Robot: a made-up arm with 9 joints. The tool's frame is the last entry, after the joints.
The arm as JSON. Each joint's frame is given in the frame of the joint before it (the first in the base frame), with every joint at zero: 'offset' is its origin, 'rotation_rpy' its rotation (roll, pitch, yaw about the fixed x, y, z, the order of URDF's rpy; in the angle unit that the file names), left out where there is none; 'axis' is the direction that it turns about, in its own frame. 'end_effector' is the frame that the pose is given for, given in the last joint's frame.
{
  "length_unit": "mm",
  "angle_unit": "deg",
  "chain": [
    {
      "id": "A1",
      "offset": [
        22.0,
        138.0,
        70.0
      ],
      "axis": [
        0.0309,
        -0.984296,
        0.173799
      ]
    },
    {
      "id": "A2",
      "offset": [
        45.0,
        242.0,
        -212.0
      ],
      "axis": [
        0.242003,
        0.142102,
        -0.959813
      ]
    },
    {
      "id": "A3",
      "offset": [
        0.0,
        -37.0,
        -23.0
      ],
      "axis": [
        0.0,
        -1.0,
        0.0
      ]
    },
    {
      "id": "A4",
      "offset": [
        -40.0,
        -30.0,
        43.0
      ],
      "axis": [
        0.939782,
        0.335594,
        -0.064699
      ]
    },
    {
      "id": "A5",
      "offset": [
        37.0,
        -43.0,
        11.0
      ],
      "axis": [
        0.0,
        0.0,
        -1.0
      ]
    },
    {
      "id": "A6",
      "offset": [
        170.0,
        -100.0,
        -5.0
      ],
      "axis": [
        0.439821,
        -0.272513,
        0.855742
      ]
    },
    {
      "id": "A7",
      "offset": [
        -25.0,
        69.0,
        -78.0
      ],
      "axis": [
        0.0,
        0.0,
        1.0
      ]
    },
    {
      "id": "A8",
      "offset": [
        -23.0,
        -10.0,
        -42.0
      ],
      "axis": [
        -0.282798,
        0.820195,
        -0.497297
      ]
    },
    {
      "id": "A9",
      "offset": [
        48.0,
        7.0,
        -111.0
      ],
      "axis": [
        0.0,
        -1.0,
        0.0
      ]
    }
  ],
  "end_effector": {
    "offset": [
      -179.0,
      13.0,
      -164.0
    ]
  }
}
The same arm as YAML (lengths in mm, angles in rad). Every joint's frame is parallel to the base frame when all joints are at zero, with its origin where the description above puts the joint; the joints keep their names.
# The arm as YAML. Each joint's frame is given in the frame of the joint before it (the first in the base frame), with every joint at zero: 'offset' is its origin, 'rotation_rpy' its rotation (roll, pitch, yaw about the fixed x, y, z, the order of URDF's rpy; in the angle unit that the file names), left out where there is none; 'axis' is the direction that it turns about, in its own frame. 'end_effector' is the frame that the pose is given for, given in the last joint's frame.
length_unit: mm
angle_unit: rad
chain:
  - id: A1
    offset: [22.0, 138.0, 70.0]
    axis: [0.0309, -0.984296, 0.173799]
  - id: A2
    offset: [45.0, 242.0, -212.0]
    axis: [0.242003, 0.142102, -0.959813]
  - id: A3
    offset: [0.0, -37.0, -23.0]
    axis: [0.0, -1.0, 0.0]
  - id: A4
    offset: [-40.0, -30.0, 43.0]
    axis: [0.939782, 0.335594, -0.064699]
  - id: A5
    offset: [37.0, -43.0, 11.0]
    axis: [0.0, 0.0, -1.0]
  - id: A6
    offset: [170.0, -100.0, -5.0]
    axis: [0.439821, -0.272513, 0.855742]
  - id: A7
    offset: [-25.0, 69.0, -78.0]
    axis: [0.0, 0.0, 1.0]
  - id: A8
    offset: [-23.0, -10.0, -42.0]
    axis: [-0.282798, 0.820195, -0.497297]
  - id: A9
    offset: [48.0, 7.0, -111.0]
    axis: [0.0, -1.0, 0.0]
end_effector:
  offset: [-179.0, 13.0, -164.0]

